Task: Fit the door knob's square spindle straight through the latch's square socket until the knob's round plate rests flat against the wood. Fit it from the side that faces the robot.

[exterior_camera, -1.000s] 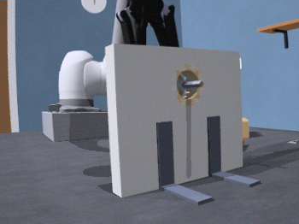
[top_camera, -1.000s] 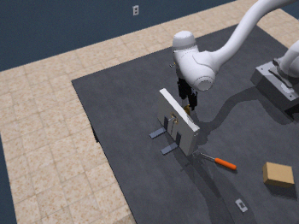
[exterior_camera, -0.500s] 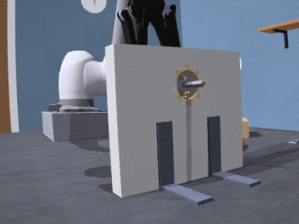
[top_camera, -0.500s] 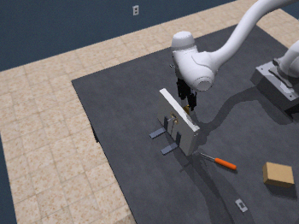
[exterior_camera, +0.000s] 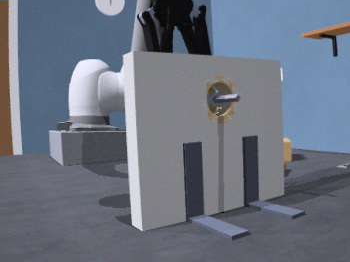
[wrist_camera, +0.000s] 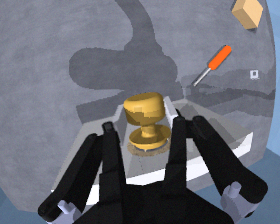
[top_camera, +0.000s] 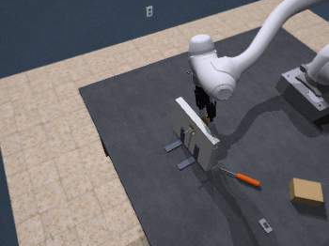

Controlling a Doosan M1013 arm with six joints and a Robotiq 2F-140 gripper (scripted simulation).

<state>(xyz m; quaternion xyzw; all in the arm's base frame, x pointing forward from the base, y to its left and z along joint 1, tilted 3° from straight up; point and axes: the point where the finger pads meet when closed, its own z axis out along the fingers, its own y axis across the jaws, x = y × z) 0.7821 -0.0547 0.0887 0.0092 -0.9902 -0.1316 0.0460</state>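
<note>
Now: the white wooden panel 70 mm ahead of my hand, 10 mm to the left of it and 60 mm below it. The rest, counted from my hand: brass piece 290 mm behind, 480 mm to the right, 210 mm below; orange-handled screwdriver 40 mm behind, 260 mm to the left, 200 mm below; cardboard box 240 mm behind, 480 mm to the left, 180 mm below.
</note>
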